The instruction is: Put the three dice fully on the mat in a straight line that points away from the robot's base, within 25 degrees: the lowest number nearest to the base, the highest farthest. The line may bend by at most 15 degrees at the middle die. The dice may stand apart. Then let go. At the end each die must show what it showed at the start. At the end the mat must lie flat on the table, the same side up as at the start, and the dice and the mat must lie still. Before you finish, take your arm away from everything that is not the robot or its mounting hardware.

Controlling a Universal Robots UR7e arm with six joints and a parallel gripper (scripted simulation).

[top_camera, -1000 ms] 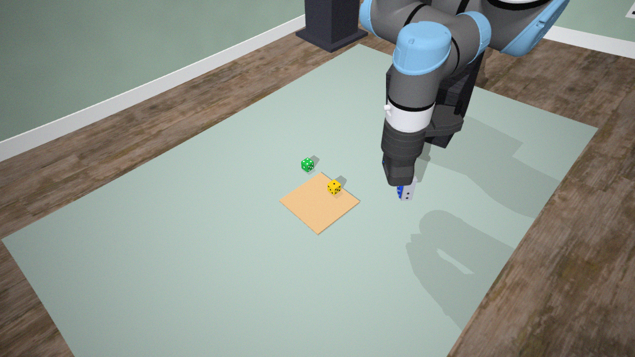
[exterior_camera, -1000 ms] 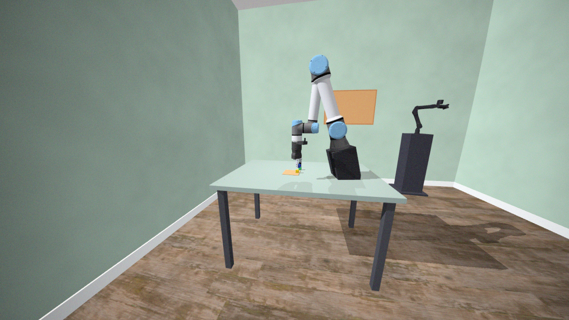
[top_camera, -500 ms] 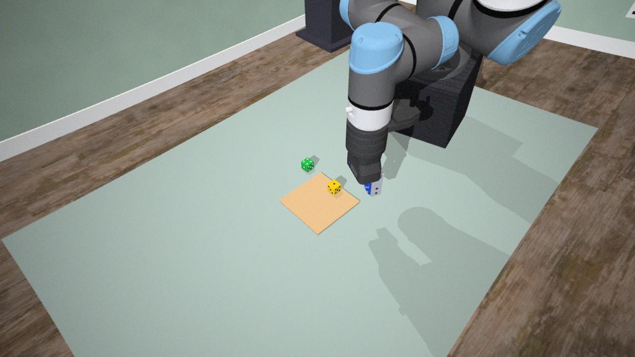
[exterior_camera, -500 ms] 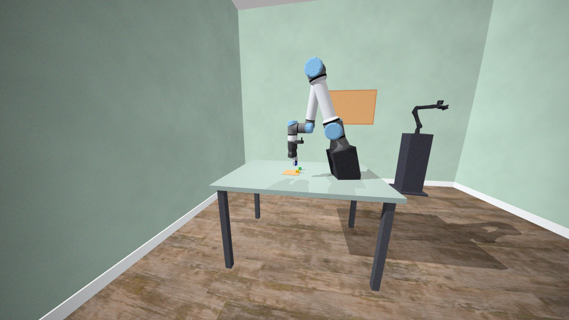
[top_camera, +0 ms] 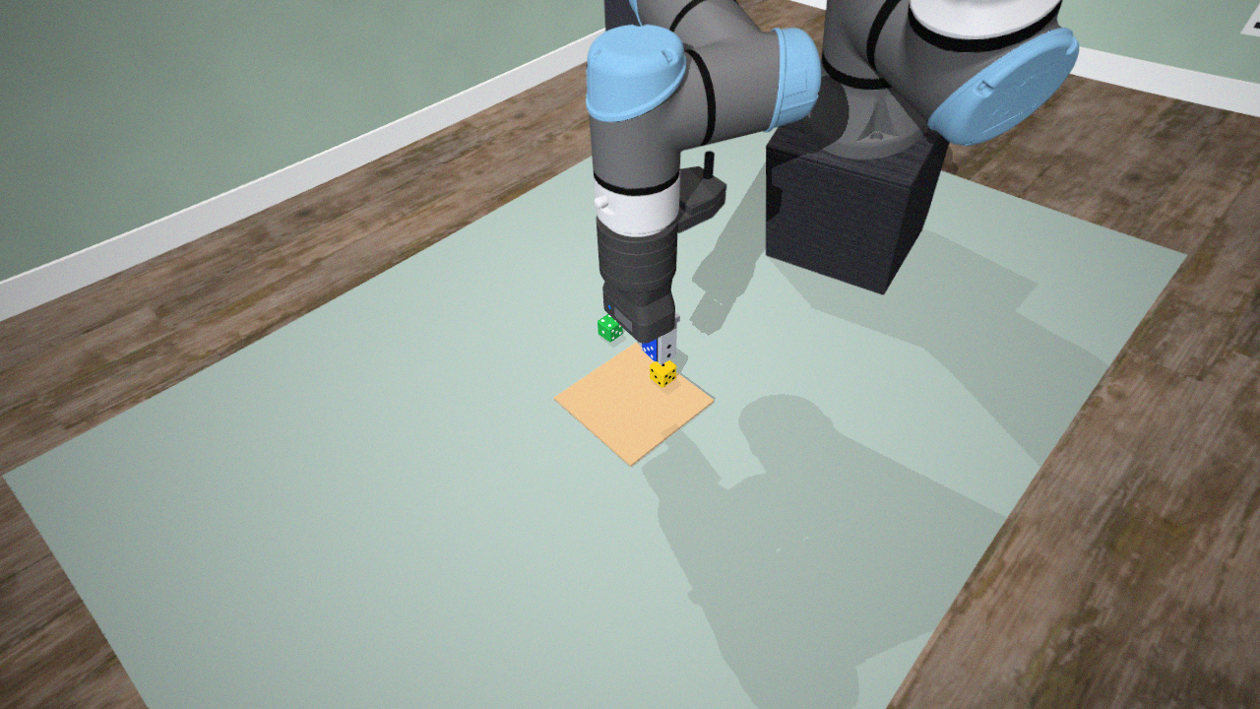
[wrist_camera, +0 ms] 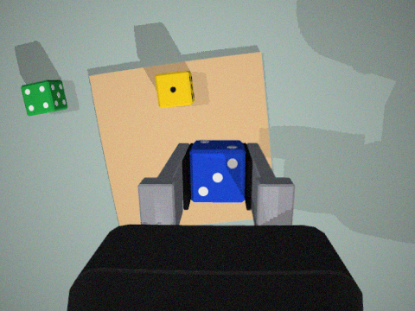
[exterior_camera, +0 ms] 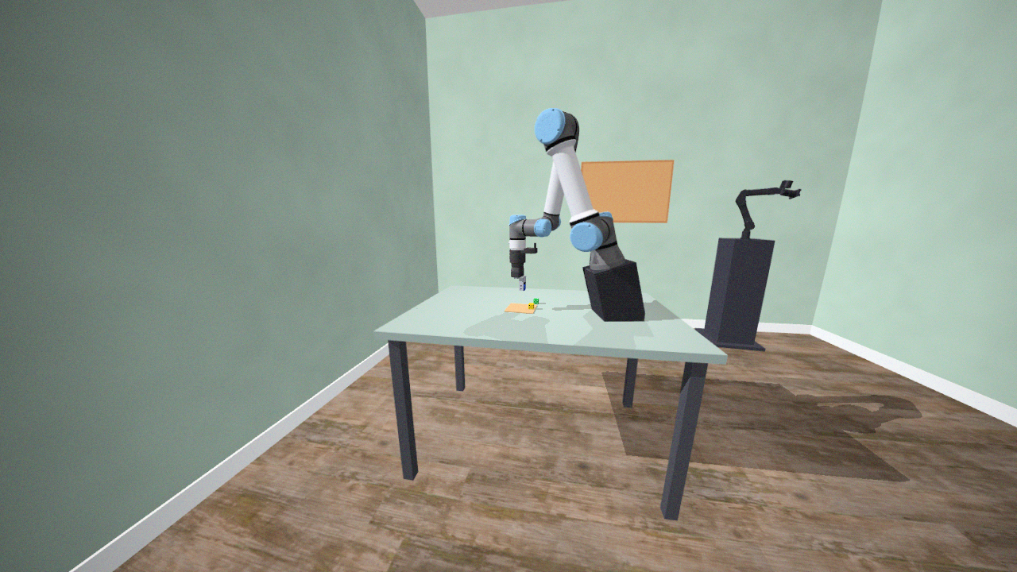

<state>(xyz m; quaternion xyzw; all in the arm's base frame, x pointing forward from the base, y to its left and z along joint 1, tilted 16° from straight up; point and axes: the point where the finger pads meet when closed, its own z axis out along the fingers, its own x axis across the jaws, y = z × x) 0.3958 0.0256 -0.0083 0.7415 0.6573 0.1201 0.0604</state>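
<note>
Right now my hand is 120 mm above the orange mat, 30 mm to the left of it and 10 mm short of it. The rest, counted from my hand: yellow die: 100 mm below, 40 mm behind, 30 mm to the right; then blue die: 10 mm below; then green die: 140 mm to the right, 110 mm below, 50 mm behind.
</note>
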